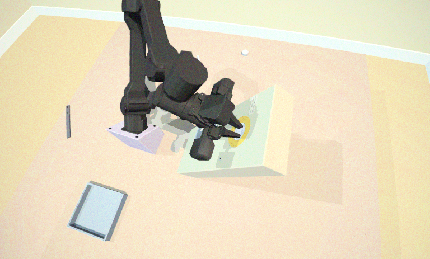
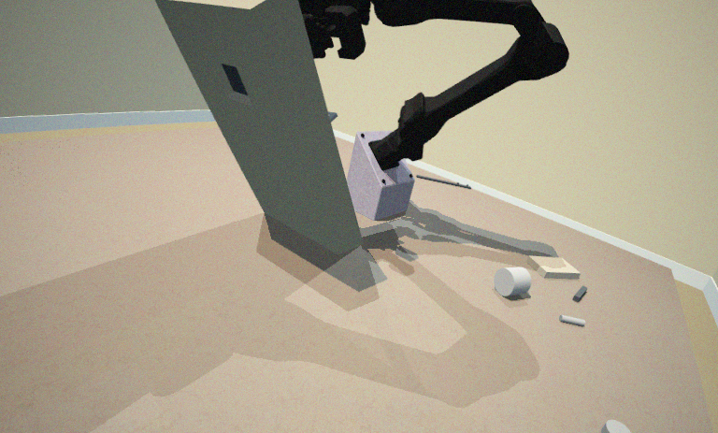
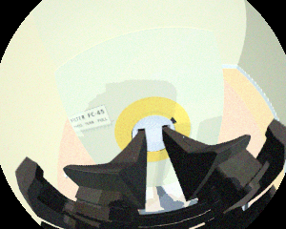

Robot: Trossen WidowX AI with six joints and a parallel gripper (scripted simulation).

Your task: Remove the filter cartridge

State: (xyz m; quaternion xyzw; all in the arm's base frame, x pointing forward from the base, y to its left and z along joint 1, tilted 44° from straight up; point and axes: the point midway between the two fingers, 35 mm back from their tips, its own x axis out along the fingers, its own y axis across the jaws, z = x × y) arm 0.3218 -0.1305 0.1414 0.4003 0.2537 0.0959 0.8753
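My gripper tip is now 420 mm past the grey tray, 290 mm to the left of it and 270 mm above it. Round my gripper tip: small grey bar: 440 mm to the left, 400 mm behind, 270 mm below; round filter cartridge: 10 mm below, 10 mm ahead; tan block: 460 mm behind, 380 mm to the left, 270 mm below.
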